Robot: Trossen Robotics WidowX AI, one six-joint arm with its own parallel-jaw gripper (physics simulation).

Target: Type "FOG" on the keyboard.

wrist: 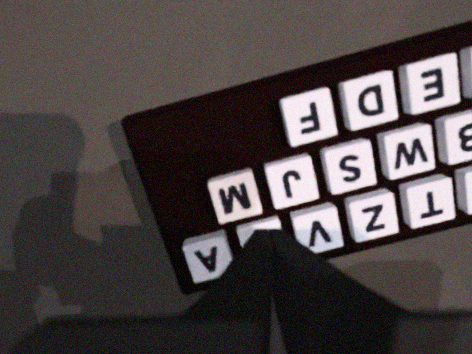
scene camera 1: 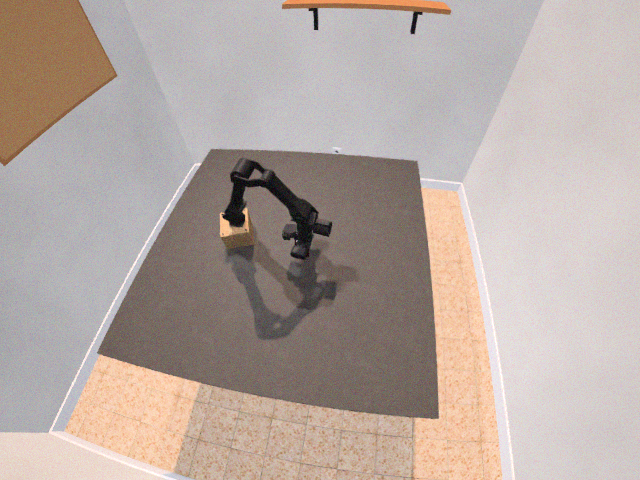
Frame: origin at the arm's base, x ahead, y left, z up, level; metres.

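Seen in the pictures: gripper, fingertip midpoint: (wrist: 267, 241) (scene camera 1: 305, 248); arm's base, origin of the base link: (scene camera 1: 237, 220).
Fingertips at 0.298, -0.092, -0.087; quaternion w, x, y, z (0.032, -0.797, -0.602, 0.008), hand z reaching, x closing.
Note:
Pixels of each thing's top centre, then the offset from my fingertips to it, as dx, dy, dz. Level surfaces: height alone.
- dark keyboard, middle of its top: (wrist: 455, 141) -0.015, +0.063, +0.002
- F key, middle of its top: (wrist: 309, 118) -0.035, +0.023, +0.002
- D key, middle of its top: (wrist: 371, 101) -0.034, +0.041, +0.002
- V key, middle of its top: (wrist: 318, 232) +0.001, +0.016, +0.002
- M key, middle of its top: (wrist: 235, 198) -0.018, -0.006, +0.002
- J key, middle of its top: (wrist: 292, 183) -0.017, +0.013, +0.002
- dark table top, its level: dz -0.016
The dark keyboard (wrist: 185, 135) lies tilted in the wrist view, its white letter keys upside down. The F key (wrist: 309, 117) is in the row farthest from the fingers, beside the D key (wrist: 369, 100). My black gripper (scene camera 1: 299, 253) (wrist: 267, 241) is shut and empty. Its tips cover most of a white key (wrist: 260, 231) between the A key (wrist: 207, 257) and the V key (wrist: 318, 229); that key's letter is hidden. Whether the tips touch it I cannot tell. A G key does not show in the wrist view, where the keyboard runs off the right edge. The keyboard cannot be made out in the scene view.
The M key (wrist: 234, 196) and J key (wrist: 291, 182) lie just beyond the covered key. The arm stands on a wooden block (scene camera 1: 236, 237) on the dark table top (scene camera 1: 361, 335). A wooden shelf (scene camera 1: 367, 6) hangs on the far wall.

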